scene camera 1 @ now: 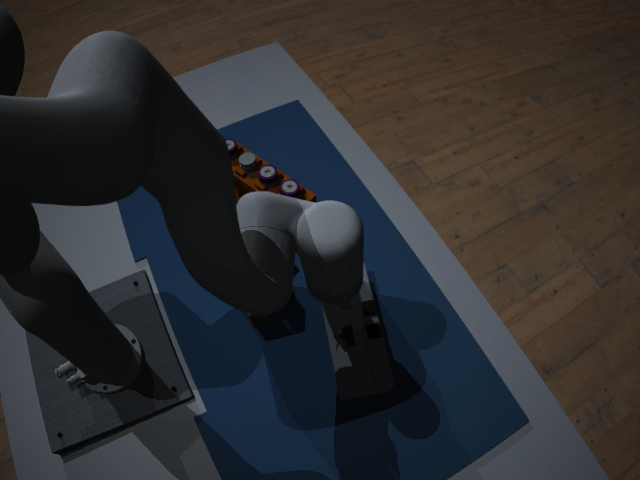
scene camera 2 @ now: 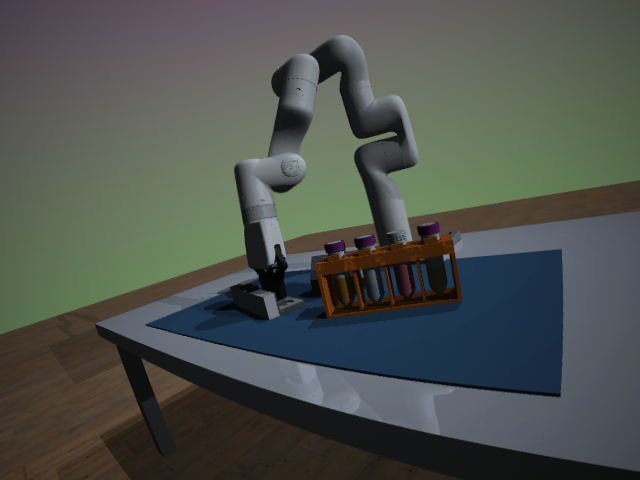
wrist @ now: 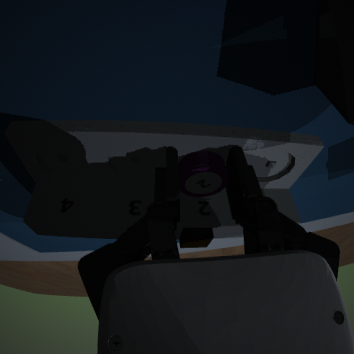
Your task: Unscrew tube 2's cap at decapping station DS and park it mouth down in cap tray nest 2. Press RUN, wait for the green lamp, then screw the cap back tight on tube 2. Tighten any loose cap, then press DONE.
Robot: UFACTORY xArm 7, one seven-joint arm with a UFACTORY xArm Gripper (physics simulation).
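Frame: origin at the arm's base, x ahead, y left, z up, level; millimetres.
Seen in the pictures: gripper, fingertip midpoint: (wrist: 201, 161); arm's base, origin of the base link: (scene camera 1: 109, 359).
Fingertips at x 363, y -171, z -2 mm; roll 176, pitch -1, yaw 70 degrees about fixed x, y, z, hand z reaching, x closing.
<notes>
Pixels of each thing's top centre, then the offset from my fingertips to it. Level surfaces: height alone.
- purple cap, middle of its top: (wrist: 203, 183) 2 mm right, 6 mm ahead, 14 mm up
- grey cap tray, middle of its top: (wrist: 172, 229) (scene camera 1: 353, 321) (scene camera 2: 260, 282) 26 mm right, 7 mm ahead, 41 mm up
- orange tube rack, middle of its top: (scene camera 2: 381, 244) (scene camera 1: 258, 171) 282 mm left, 36 mm ahead, 91 mm up
- blue mat, its level: 12 mm down
- grey table, its level: 15 mm down
My gripper (wrist: 201, 161) (scene camera 1: 355, 333) (scene camera 2: 272, 281) is shut on a purple cap (wrist: 203, 173) marked 2. The cap's numbered top faces the wrist camera and its mouth points down. It sits low over the grey cap tray (wrist: 116, 145) (scene camera 1: 370, 376) (scene camera 2: 263, 305), just behind the tray's label 2. I cannot tell whether it touches the nest. The orange tube rack (scene camera 1: 244, 183) (scene camera 2: 385, 258) holds several tubes. One of them (scene camera 1: 248, 161) (scene camera 2: 396, 236) has a bare grey top with no cap; the others carry purple caps.
A dark block (scene camera 1: 282, 324) (scene camera 2: 316, 271) stands beside the arm, between the rack and the tray. Everything stands on a blue mat (scene camera 1: 461, 381) (scene camera 2: 461, 333) on a grey table (scene camera 1: 261, 76) (scene camera 2: 366, 395). The arm's base plate (scene camera 1: 128, 295) is at the left.
</notes>
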